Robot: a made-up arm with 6 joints.
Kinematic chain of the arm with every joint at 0, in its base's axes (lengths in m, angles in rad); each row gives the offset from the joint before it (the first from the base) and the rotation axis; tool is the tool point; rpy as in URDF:
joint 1: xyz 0 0 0.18 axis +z
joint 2: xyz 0 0 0 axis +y
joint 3: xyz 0.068 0 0.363 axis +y
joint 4: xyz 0.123 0 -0.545 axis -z
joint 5: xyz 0 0 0 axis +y
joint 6: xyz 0.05 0 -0.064 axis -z
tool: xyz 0 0 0 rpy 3.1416 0 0
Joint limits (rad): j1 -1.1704..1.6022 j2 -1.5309..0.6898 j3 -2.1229..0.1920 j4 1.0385..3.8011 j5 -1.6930..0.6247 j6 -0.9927..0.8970
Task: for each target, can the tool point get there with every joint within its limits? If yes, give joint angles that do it. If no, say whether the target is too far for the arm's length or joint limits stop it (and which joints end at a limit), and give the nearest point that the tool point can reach.
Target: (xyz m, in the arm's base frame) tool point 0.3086 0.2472 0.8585
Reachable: yes | joints 0.7229 -0.5823 -1.3616 1.7989 0.4234 0.1202
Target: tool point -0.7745 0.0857 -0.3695
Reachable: no: joint limits stop it (at a limit: joint 2, joint 3) | nearest point -0.1315 0.0145 -0.0598 | short by 0.717 m
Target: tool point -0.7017 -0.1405 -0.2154
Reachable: no: joint limits stop it (at a limit: joint 2, joint 3) | nearest point -0.1343 -0.0269 -0.0473 | short by 0.603 m
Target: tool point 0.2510 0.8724 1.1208
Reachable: no: too far | nearest point 0.1847 0.6421 0.8725 | short by 0.345 m
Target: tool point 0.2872 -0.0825 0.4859
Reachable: yes | joints -0.2844 -0.8096 -0.6788 3.1601 -1.3202 -0.5486
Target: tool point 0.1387 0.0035 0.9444
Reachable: yes | joints -0.1173 -0.8908 -1.4645 3.5377 -0.0178 -0.3856
